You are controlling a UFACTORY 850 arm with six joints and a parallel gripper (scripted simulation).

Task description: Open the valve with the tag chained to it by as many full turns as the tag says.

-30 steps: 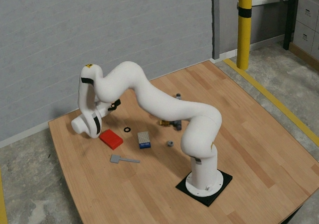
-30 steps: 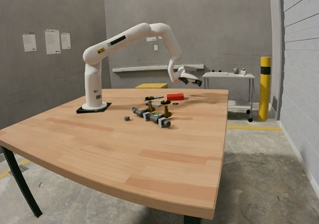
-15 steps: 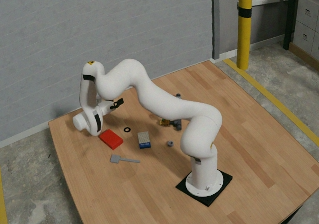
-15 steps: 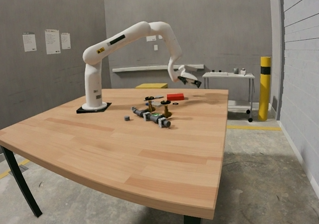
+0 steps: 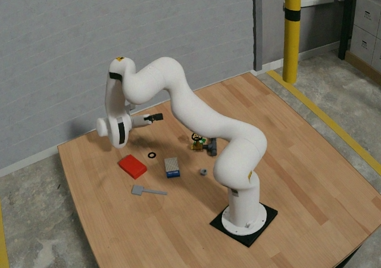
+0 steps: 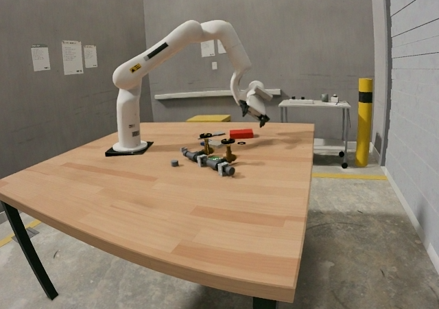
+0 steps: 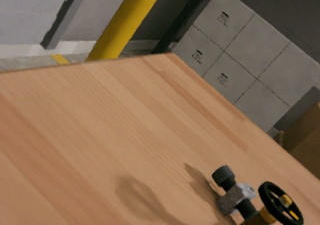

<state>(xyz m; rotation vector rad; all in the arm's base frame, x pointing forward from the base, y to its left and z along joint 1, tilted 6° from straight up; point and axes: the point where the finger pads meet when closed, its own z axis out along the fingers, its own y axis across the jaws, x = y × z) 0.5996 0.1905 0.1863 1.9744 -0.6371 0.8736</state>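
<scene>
My hand is 100 mm past the green tag, 190 mm to the left of it and 130 mm above it. From my hand the other things lie so: red block 150 mm behind, 170 mm to the left, 120 mm below; grey paddle-shaped tool 310 mm behind, 150 mm to the left, 130 mm below; blue-and-grey box 220 mm behind, 130 mm below.
</scene>
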